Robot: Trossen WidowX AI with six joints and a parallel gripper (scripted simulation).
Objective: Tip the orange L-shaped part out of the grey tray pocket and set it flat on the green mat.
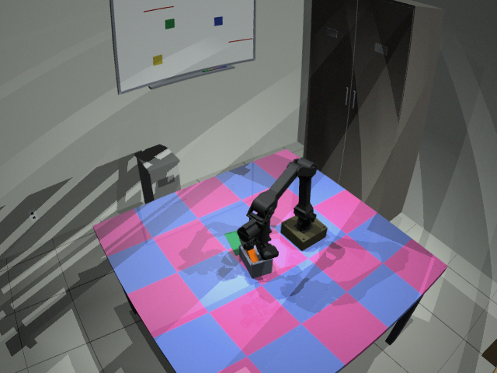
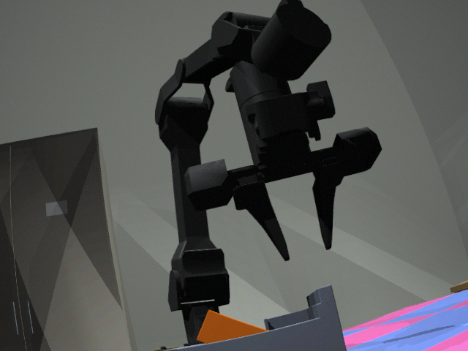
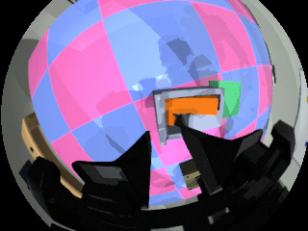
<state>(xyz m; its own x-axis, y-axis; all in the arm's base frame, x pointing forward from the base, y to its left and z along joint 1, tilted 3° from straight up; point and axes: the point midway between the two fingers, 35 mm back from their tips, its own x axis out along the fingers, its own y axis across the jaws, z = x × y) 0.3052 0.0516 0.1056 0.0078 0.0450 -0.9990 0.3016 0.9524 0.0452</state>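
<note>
Right now my gripper tip is 8 cm above the orange L-shaped part, 4 cm to the left of it and 2 cm past it. The rest, counted from my gripper tip: green mat 21 cm to the right, 14 cm below, 7 cm behind.
</note>
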